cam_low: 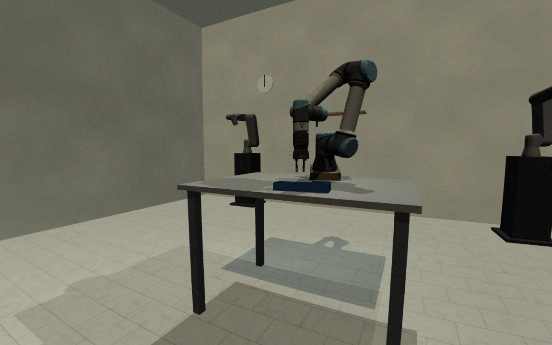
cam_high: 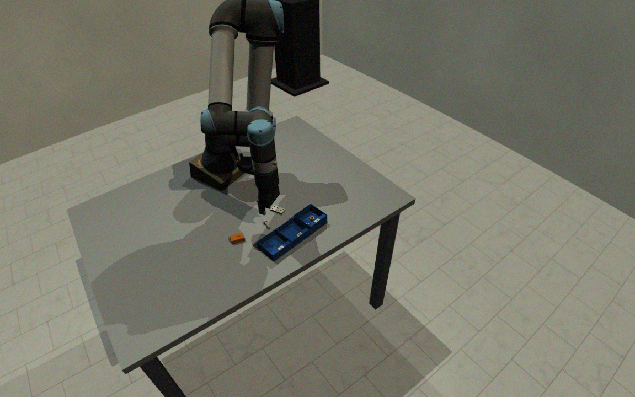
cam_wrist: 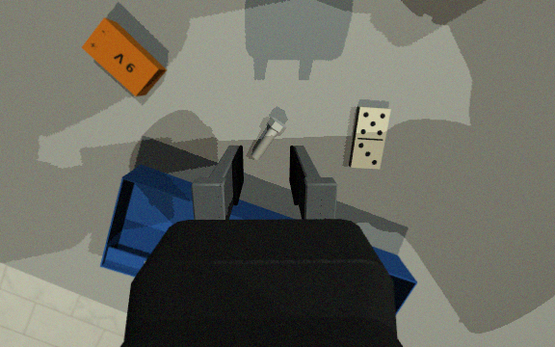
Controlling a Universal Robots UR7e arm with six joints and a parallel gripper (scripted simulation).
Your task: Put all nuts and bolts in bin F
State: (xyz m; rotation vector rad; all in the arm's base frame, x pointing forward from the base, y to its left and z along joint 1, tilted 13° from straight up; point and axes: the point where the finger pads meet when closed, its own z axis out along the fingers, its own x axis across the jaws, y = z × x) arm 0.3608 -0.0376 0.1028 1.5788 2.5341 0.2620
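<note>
Now: the grey bolt 1 cm behind my hand and 9 cm below it. Also, from my hand: orange 9 V battery 1 cm behind, 13 cm to the right, 8 cm below; then white domino 4 cm behind, 8 cm to the left, 9 cm below; then blue bin row 10 cm ahead, 4 cm to the left, 7 cm below.
</note>
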